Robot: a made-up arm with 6 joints. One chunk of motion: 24 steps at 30 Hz.
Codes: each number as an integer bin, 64 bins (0 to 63) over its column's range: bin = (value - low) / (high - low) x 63, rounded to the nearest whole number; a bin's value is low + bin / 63 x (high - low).
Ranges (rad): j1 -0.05..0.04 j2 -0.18..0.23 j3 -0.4..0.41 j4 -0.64..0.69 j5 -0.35..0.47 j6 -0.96..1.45
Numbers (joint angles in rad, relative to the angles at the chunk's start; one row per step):
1: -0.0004 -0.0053 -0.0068 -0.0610 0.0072 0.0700
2: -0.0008 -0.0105 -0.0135 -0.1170 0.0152 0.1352
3: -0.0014 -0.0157 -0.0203 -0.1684 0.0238 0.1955
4: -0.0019 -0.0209 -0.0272 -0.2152 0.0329 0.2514
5: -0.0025 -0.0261 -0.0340 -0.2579 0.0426 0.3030
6: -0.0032 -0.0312 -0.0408 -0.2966 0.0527 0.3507
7: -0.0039 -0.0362 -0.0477 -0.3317 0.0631 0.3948
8: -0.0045 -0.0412 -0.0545 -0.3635 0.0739 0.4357
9: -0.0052 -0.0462 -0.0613 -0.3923 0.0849 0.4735
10: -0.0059 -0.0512 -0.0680 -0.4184 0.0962 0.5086
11: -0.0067 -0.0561 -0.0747 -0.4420 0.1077 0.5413
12: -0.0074 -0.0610 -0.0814 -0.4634 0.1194 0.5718
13: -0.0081 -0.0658 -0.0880 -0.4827 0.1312 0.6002
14: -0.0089 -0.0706 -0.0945 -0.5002 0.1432 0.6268
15: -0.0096 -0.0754 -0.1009 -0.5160 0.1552 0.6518
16: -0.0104 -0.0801 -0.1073 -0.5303 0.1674 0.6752
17: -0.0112 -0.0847 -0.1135 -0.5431 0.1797 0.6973
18: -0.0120 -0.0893 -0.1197 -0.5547 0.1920 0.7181
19: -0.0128 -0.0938 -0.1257 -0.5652 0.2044 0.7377
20: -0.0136 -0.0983 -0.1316 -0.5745 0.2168 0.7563
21: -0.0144 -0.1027 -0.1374 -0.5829 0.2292 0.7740
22: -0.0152 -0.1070 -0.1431 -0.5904 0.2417 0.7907
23: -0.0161 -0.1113 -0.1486 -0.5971 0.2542 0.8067
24: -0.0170 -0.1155 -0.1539 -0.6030 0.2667 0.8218
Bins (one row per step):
1: 35 27 31 27 27 27
2: 34 26 30 25 28 29
3: 34 25 30 22 29 30
4: 34 24 29 20 29 32
5: 33 24 28 18 30 33
6: 33 23 28 16 31 34
7: 32 22 27 15 32 35
8: 32 21 27 13 33 36
9: 31 21 26 12 33 37
10: 31 20 26 10 34 38
11: 30 19 25 9 35 39
12: 30 18 25 8 36 40
13: 29 18 24 7 37 41
14: 29 17 24 7 38 41
15: 28 16 23 6 39 42
16: 28 15 23 5 40 43
17: 27 15 22 5 41 43
18: 27 14 22 4 42 44
19: 26 13 21 4 43 44
20: 25 13 21 3 44 45
21: 25 12 20 3 44 45
22: 24 11 20 2 45 46
23: 24 11 20 2 46 46
24: 23 10 19 2 47 47

